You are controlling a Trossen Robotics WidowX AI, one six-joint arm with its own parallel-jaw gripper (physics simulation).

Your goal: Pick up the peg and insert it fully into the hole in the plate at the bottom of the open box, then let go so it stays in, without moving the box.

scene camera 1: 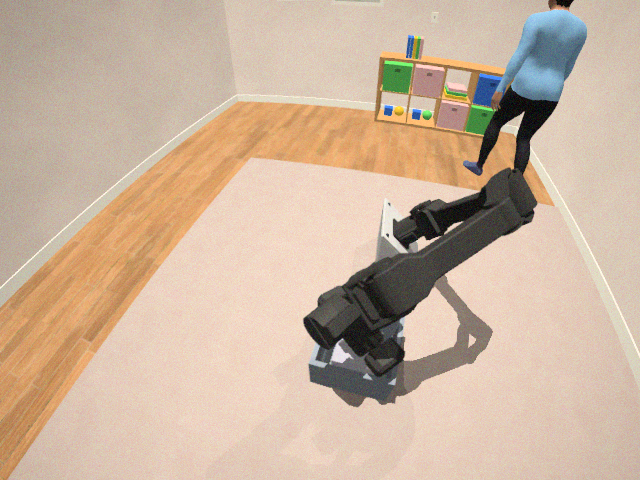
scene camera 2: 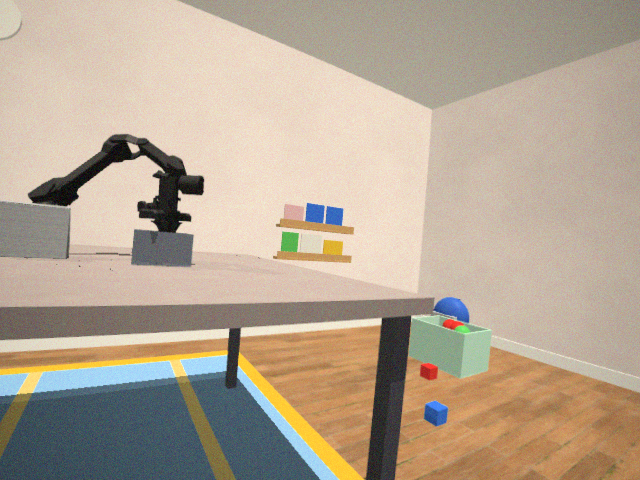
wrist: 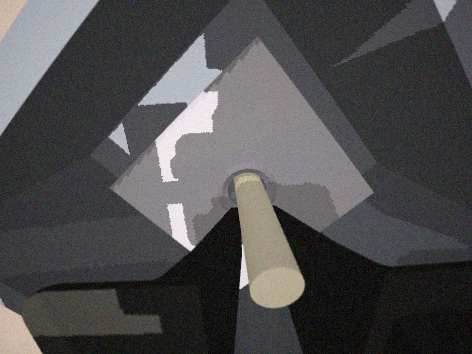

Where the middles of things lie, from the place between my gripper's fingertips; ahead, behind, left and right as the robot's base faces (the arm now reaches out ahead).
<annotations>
The round peg (wrist: 275,280) lies 1 cm to the left of my hand, 1 cm behind it and 1 cm above it. From my hand the other things lie so: grey-blue box (scene camera 1: 321,371) (1 cm to the left, 1 cm below, 1 cm behind); plate (scene camera 1: 343,356) (3 cm below, 1 cm to the left, 1 cm behind).
</annotations>
